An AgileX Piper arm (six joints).
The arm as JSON. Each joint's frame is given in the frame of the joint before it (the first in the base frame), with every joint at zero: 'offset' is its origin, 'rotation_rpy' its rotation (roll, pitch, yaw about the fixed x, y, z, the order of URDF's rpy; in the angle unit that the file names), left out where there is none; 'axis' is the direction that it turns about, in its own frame. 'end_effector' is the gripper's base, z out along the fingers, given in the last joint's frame.
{
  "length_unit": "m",
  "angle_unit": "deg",
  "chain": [
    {
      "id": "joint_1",
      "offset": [
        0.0,
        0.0,
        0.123
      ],
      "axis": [
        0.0,
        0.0,
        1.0
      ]
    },
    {
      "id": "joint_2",
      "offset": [
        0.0,
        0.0,
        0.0
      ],
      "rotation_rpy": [
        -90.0,
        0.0,
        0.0
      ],
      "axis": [
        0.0,
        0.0,
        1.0
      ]
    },
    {
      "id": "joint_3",
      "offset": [
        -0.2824,
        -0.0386,
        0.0
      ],
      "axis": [
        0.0,
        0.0,
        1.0
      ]
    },
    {
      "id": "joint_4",
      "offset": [
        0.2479,
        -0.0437,
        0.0
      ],
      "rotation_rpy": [
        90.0,
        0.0,
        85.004
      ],
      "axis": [
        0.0,
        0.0,
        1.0
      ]
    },
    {
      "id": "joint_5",
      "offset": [
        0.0,
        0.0,
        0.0
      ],
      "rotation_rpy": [
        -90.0,
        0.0,
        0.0
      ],
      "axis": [
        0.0,
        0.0,
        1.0
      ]
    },
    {
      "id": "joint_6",
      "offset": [
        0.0,
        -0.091,
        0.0
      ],
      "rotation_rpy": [
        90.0,
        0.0,
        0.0
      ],
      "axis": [
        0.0,
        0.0,
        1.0
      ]
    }
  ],
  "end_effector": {
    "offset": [
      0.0,
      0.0,
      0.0
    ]
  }
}
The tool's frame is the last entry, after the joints.
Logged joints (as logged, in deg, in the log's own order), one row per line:
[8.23, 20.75, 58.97, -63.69, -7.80, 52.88]
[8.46, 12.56, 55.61, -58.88, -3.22, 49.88]
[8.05, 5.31, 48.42, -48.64, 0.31, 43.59]
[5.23, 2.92, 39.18, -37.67, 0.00, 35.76]
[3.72, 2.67, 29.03, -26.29, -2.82, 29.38]
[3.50, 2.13, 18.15, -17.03, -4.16, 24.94]
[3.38, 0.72, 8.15, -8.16, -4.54, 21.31]
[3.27, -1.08, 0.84, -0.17, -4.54, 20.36]
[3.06, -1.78, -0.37, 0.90, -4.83, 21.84]
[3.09, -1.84, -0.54, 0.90, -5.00, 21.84]
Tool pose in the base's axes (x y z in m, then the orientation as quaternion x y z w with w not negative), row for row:
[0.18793, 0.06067, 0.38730, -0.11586, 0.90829, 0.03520, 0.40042]
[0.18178, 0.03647, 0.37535, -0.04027, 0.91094, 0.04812, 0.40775]
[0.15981, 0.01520, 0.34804, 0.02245, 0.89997, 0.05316, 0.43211]
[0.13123, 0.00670, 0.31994, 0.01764, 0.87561, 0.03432, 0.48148]
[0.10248, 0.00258, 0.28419, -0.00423, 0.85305, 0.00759, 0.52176]
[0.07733, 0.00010, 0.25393, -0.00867, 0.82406, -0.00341, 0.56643]
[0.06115, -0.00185, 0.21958, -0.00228, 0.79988, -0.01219, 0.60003]
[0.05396, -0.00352, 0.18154, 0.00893, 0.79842, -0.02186, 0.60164]
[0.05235, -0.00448, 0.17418, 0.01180, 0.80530, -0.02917, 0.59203]
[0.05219, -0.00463, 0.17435, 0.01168, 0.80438, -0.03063, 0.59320]
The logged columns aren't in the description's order. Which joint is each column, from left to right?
Columns, left to right: joint_6, joint_1, joint_2, joint_3, joint_4, joint_5.
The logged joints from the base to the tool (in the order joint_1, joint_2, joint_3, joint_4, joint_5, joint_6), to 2 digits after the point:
[20.75, 58.97, -63.69, -7.80, 52.88, 8.23]
[12.56, 55.61, -58.88, -3.22, 49.88, 8.46]
[5.31, 48.42, -48.64, 0.31, 43.59, 8.05]
[2.92, 39.18, -37.67, 0.00, 35.76, 5.23]
[2.67, 29.03, -26.29, -2.82, 29.38, 3.72]
[2.13, 18.15, -17.03, -4.16, 24.94, 3.50]
[0.72, 8.15, -8.16, -4.54, 21.31, 3.38]
[-1.08, 0.84, -0.17, -4.54, 20.36, 3.27]
[-1.78, -0.37, 0.90, -4.83, 21.84, 3.06]
[-1.84, -0.54, 0.90, -5.00, 21.84, 3.09]

